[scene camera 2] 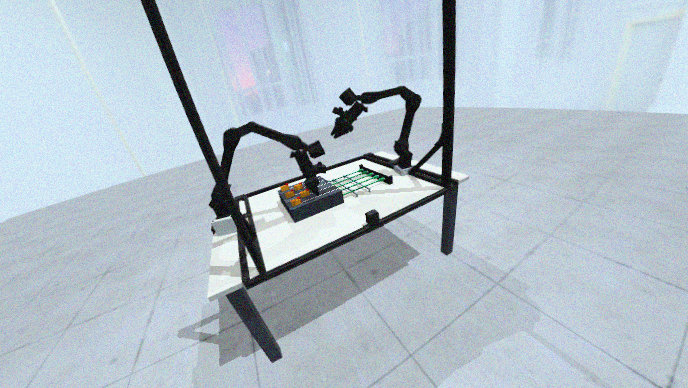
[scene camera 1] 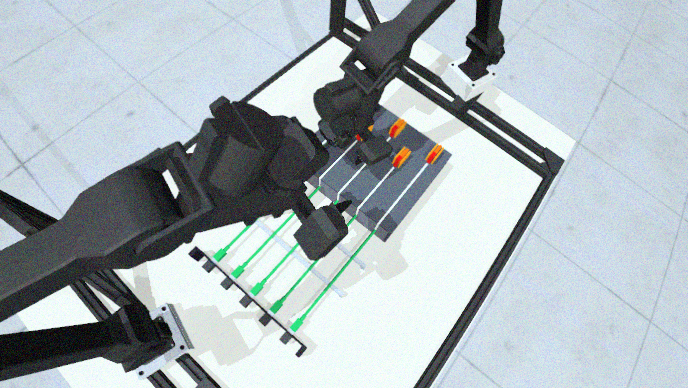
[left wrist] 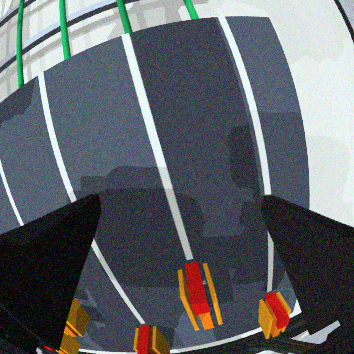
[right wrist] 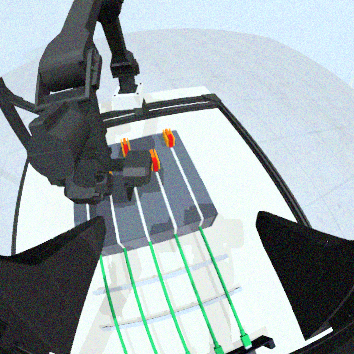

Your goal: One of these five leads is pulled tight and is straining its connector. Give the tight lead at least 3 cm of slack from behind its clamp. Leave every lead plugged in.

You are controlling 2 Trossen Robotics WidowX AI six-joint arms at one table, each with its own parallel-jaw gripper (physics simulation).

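Frame: origin at the left arm's base, x ahead, y left, z up, level; centimetres.
Seen in the pictures: left gripper, fingertip midpoint: (scene camera 2: pixel 317 191) (scene camera 1: pixel 345 149) (left wrist: pixel 183 203) (right wrist: pixel 108 198); right gripper, fingertip midpoint: (scene camera 2: pixel 332 136) (scene camera 1: pixel 331 178) (right wrist: pixel 182 222); left arm's base, link origin: (scene camera 2: pixel 224 214) (scene camera 1: pixel 473 69) (right wrist: pixel 127 89); right arm's base, link origin: (scene camera 2: pixel 405 166) (scene camera 1: pixel 152 340).
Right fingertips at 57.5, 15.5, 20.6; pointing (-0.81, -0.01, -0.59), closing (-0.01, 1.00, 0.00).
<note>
Offsets run from my right fingertips to a thing's top centre, as dx, dy, dz. "spot": to the spot under its first point.
Five leads run from green plugs @(+14.7, +12.4, -25.3) (scene camera 1: pixel 297 325) (right wrist: pixel 245 341) across a dark block @(-18.5, -8.5, -21.7) (scene camera 1: pixel 425 187) (scene camera 2: pixel 320 205) (left wrist: pixel 200 100) to orange clamps with red centres. They look nearly straight; I cannot tell which is tight. My left gripper (left wrist: pixel 183 203) (scene camera 2: pixel 314 191) is open and empty, low over the block. In the left wrist view its fingertips lie on either side of one white lead stretch @(spot: -9.6, -11.4, -21.7) (left wrist: pixel 150 120), beyond that lead's clamp (left wrist: pixel 196 287) (scene camera 1: pixel 401 157) (right wrist: pixel 155 161). An outer clamp (left wrist: pixel 274 312) (scene camera 1: pixel 435 154) (right wrist: pixel 169 138) is beside the right-hand finger. My right gripper (right wrist: pixel 182 222) (scene camera 2: pixel 335 134) is open and empty, high above the table.
The plugs meet a black connector strip @(spot: +16.2, +16.6, -23.8) (scene camera 1: pixel 301 349). Two pale thin bars @(+4.1, +12.3, -26.2) (scene camera 1: pixel 342 292) @(-3.0, +10.2, -26.2) (right wrist: pixel 227 256) cross the green leads between strip and block. Another clamp @(spot: -24.8, -10.6, -20.0) (left wrist: pixel 145 340) (scene camera 1: pixel 397 128) (right wrist: pixel 125 146) stands nearby. Black rails edge the table. The right arm hides part of the leads in scene camera 1.
</note>
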